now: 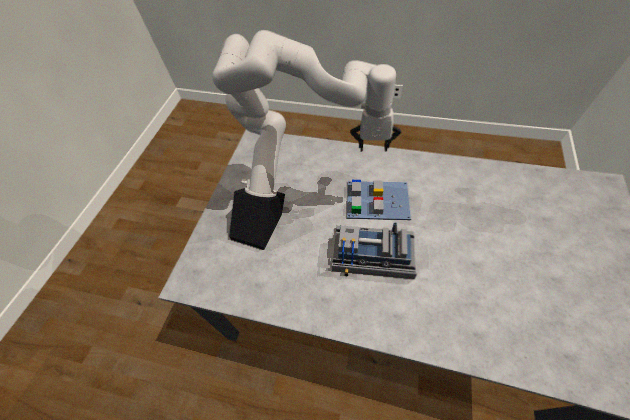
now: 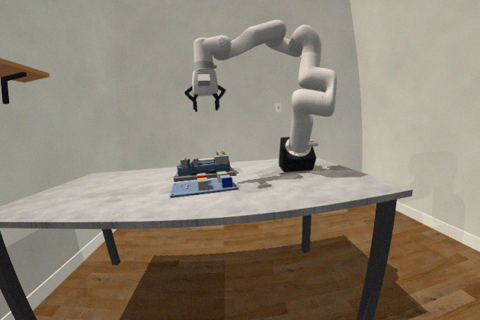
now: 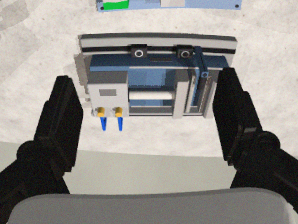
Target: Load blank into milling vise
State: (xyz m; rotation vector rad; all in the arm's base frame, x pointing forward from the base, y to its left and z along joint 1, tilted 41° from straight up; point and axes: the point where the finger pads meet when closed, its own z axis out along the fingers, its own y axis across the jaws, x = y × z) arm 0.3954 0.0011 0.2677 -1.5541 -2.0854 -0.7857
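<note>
My hand is 6 cm past the blue-ended blank, 3 cm to the right of it and 29 cm above it. The rest, counted from my hand: green-ended blank (3 cm behind, 6 cm to the right, 29 cm below); then yellow-ended blank (3 cm ahead, 6 cm to the left, 29 cm below); then red-ended blank (5 cm ahead, 3 cm to the right, 29 cm below).
</note>
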